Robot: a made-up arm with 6 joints. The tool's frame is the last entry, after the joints. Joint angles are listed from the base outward.
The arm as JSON. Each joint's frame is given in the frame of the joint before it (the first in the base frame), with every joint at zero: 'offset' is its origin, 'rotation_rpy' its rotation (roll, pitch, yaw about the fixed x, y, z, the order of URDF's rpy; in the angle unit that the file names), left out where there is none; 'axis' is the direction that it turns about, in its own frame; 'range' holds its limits. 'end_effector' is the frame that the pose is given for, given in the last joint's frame.
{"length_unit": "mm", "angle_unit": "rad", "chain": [
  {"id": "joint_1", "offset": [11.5, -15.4, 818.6], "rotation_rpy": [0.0, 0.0, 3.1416], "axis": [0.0, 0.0, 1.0], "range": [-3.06, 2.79]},
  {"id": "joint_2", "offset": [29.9, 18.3, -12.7], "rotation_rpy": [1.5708, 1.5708, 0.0], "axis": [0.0, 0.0, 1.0], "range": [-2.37, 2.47]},
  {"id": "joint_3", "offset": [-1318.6, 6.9, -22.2], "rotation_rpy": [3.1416, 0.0, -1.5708], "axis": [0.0, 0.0, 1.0], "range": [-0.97, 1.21]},
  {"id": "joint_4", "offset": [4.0, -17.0, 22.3], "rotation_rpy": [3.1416, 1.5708, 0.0], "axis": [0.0, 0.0, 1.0], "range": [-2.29, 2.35]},
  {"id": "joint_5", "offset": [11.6, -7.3, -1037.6], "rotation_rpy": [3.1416, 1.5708, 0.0], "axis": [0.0, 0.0, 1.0], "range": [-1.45, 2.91]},
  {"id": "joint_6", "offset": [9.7, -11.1, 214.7], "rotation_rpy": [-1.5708, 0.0, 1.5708], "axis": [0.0, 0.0, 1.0], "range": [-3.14, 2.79]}
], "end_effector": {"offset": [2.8, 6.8, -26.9], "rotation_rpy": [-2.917, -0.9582, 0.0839]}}
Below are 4 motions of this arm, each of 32 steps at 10 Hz.
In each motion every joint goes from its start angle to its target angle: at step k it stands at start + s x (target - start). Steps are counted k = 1, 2, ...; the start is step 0. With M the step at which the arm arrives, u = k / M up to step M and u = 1 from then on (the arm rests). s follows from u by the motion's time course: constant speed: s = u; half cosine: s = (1 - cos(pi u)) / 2; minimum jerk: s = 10 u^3 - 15 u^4 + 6 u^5.
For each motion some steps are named. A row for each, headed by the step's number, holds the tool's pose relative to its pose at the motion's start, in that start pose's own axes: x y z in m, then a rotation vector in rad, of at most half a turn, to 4 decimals.
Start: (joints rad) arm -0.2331 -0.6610 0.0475 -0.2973 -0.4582 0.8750
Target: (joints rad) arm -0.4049 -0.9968 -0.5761 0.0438 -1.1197 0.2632
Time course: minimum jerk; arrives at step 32
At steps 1, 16, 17, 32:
1: 0.0000 -0.0001 -0.0001 0.0000 -0.0002 0.0002
16: 0.0649 -0.2082 -0.1958 -0.0389 -0.3999 0.3487
17: 0.0719 -0.2348 -0.2186 -0.0514 -0.4535 0.3840
32: 0.1186 -0.4496 -0.3871 -0.1927 -0.8956 0.5972

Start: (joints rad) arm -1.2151 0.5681 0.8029 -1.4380 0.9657 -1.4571
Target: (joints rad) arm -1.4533 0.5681 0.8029 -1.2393 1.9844 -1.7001
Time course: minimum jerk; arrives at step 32
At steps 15, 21, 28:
15: -0.0962 -0.1135 0.1499 0.2839 0.0893 0.4751
21: -0.1572 -0.2104 0.2527 0.4861 0.1011 0.8510
28: -0.1907 -0.2747 0.3128 0.6087 0.0833 1.0918

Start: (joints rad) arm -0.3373 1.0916 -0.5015 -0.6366 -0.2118 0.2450
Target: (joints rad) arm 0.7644 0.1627 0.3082 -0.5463 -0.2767 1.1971
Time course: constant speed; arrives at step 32
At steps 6, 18, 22, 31, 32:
6: 0.2362 -0.3233 0.0474 0.3908 0.2267 -0.2673
18: 0.5673 -1.1014 -0.3006 1.1636 0.7140 -0.7549
22: 0.6264 -1.3162 -0.5497 1.4023 0.9073 -0.8864
31: 0.7107 -1.5546 -1.2594 1.8513 1.4426 -1.0764
32: 0.7199 -1.5554 -1.3430 1.8898 1.5123 -1.0853

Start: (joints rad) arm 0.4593 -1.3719 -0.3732 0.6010 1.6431 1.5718
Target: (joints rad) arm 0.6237 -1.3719 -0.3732 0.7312 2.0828 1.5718
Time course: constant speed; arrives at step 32
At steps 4, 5, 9, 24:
4: 0.0005 -0.0039 -0.0144 -0.0424 -0.0169 -0.0420
5: 0.0007 -0.0049 -0.0180 -0.0530 -0.0212 -0.0525
9: 0.0017 -0.0088 -0.0324 -0.0952 -0.0387 -0.0946
24: 0.0088 -0.0244 -0.0869 -0.2524 -0.1090 -0.2535

